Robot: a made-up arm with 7 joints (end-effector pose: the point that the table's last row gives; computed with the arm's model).
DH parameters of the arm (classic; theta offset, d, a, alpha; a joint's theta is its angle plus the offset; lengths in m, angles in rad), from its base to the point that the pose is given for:
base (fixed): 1.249 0 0.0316 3.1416
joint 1: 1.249 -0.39 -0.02 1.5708
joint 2: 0 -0.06 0 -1.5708
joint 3: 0 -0.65 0.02 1.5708
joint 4: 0 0.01 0.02 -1.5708
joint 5: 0 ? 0.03 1.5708
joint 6: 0 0.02 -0.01 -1.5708
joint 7: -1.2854 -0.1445 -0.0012 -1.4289
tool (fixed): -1.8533 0.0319 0 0
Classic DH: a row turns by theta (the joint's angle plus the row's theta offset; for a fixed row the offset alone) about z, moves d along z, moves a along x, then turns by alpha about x.
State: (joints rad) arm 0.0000 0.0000 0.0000 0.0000 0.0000 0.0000 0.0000
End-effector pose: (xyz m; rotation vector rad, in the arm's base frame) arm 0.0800 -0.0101 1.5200 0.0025 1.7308 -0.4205
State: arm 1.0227 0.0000 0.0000 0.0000 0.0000 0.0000 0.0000
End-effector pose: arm 0.0123 -0.0506 1.5200 0.9129 1.6213 -1.1523
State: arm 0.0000 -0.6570 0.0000 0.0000 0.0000 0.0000 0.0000
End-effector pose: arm -0.6289 -0.0101 1.3397 0.1274 1.0830 -0.3667
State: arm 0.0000 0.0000 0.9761 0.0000 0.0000 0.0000 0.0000
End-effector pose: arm 0.0569 -0.0934 1.5200 0.8706 1.6343 -1.1203
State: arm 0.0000 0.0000 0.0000 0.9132 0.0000 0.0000 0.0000
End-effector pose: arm 0.4327 -0.0101 1.2780 -0.2198 2.6264 -0.4542
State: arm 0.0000 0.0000 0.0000 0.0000 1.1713 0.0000 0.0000
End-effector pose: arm 0.0586 -0.0622 1.5200 1.0476 1.5745 -1.2533
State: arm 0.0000 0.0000 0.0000 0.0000 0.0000 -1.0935 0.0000
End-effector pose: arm -0.0552 -0.0101 1.4620 0.1974 0.6519 -0.3200
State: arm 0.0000 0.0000 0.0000 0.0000 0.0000 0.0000 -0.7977
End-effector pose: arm 0.0781 0.0144 1.5200 -0.6640 1.5819 0.1706
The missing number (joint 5, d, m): -0.34
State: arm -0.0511 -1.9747 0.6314 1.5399 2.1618 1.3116 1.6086
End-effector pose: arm -0.7723 -0.4096 0.3429 -0.7293 -1.0401 0.3518
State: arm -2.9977 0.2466 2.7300 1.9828 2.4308 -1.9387 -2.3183
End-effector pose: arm 0.1292 0.1918 0.8532 1.6615 -0.6360 0.2578
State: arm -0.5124 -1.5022 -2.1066 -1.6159 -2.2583 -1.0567 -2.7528
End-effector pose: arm -0.4347 -0.5872 0.7070 -1.4532 0.4735 0.8612
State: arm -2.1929 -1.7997 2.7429 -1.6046 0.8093 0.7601 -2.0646
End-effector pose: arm 0.3931 -0.7524 0.5922 0.5845 1.2154 0.6766
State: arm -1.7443 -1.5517 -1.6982 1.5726 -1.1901 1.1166 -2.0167
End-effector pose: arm -0.2223 -0.6660 0.1801 1.6568 -0.7162 0.7578
